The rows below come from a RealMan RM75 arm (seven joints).
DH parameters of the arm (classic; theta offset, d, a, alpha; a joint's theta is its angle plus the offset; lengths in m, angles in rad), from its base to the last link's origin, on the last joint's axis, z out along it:
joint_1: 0 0.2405 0 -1.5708
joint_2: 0 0 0 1.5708
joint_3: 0 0.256 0 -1.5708
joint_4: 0 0 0 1.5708
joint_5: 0 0.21 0 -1.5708
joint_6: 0 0 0 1.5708
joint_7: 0 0.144 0 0
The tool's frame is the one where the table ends.
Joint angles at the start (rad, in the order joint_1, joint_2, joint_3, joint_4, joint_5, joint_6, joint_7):
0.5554, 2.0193, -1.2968, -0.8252, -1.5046, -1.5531, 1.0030
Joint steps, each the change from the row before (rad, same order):
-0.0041, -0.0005, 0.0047, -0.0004, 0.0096, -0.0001, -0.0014
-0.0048, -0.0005, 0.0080, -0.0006, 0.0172, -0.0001, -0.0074
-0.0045, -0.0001, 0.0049, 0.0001, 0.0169, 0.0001, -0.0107
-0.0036, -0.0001, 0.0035, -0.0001, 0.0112, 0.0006, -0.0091
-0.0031, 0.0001, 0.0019, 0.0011, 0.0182, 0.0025, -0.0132
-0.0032, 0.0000, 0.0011, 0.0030, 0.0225, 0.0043, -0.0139
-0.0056, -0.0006, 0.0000, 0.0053, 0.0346, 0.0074, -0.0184
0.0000, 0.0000, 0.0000, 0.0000, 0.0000, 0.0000, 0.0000
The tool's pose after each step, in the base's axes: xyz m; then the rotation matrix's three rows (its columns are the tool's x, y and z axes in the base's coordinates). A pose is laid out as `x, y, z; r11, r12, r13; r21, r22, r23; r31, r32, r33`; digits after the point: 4 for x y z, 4 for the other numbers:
0.1637, 0.3316, -0.0132; 0.7978, 0.2315, -0.5567; 0.3117, -0.9487, 0.0522; -0.5161, -0.2152, -0.8290
0.1635, 0.3325, -0.0102; 0.7887, 0.2238, -0.5726; 0.3166, -0.9462, 0.0663; -0.5270, -0.2336, -0.8171
0.1633, 0.3330, -0.0078; 0.7792, 0.2197, -0.5870; 0.3242, -0.9428, 0.0776; -0.5364, -0.2508, -0.8058
0.1634, 0.3334, -0.0062; 0.7728, 0.2175, -0.5963; 0.3310, -0.9397, 0.0862; -0.5416, -0.2640, -0.7981
0.1628, 0.3341, -0.0045; 0.7629, 0.2150, -0.6097; 0.3410, -0.9351, 0.0969; -0.5493, -0.2818, -0.7867
0.1622, 0.3350, -0.0026; 0.7521, 0.2089, -0.6251; 0.3500, -0.9303, 0.1102; -0.5585, -0.3016, -0.7727
0.1619, 0.3363, 0.0001; 0.7374, 0.1958, -0.6465; 0.3600, -0.9237, 0.1310; -0.5716, -0.3293, -0.7516
0.1619, 0.3363, 0.0001; 0.7374, 0.1958, -0.6465; 0.3600, -0.9237, 0.1310; -0.5716, -0.3293, -0.7516

